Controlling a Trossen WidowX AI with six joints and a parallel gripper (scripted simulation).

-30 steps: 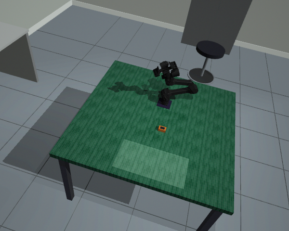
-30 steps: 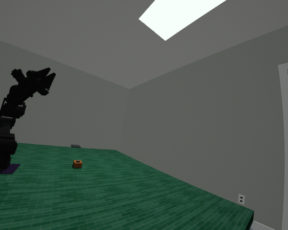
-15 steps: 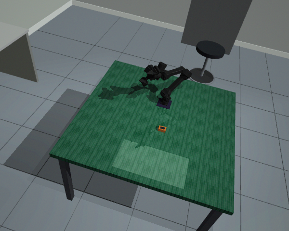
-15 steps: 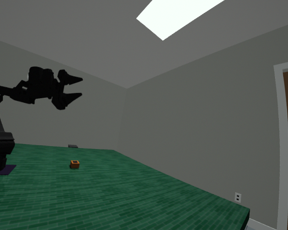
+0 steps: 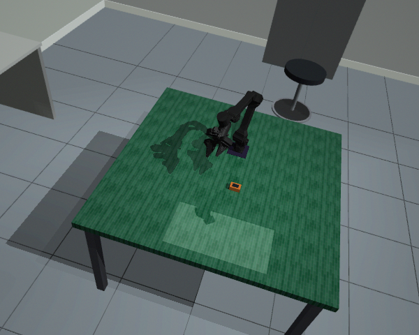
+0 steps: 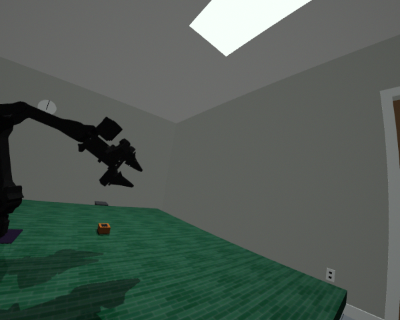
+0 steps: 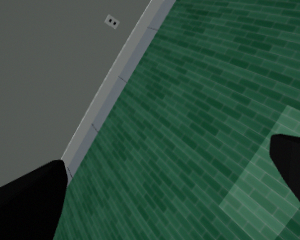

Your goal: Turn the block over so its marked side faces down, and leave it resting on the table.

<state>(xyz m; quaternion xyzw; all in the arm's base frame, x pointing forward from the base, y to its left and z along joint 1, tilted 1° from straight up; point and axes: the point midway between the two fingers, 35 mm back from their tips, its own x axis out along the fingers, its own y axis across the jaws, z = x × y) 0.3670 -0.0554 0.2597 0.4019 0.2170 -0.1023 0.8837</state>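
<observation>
My gripper tip is now 7 cm past the orange block, 15 cm to the right of it and 22 cm above it.
</observation>
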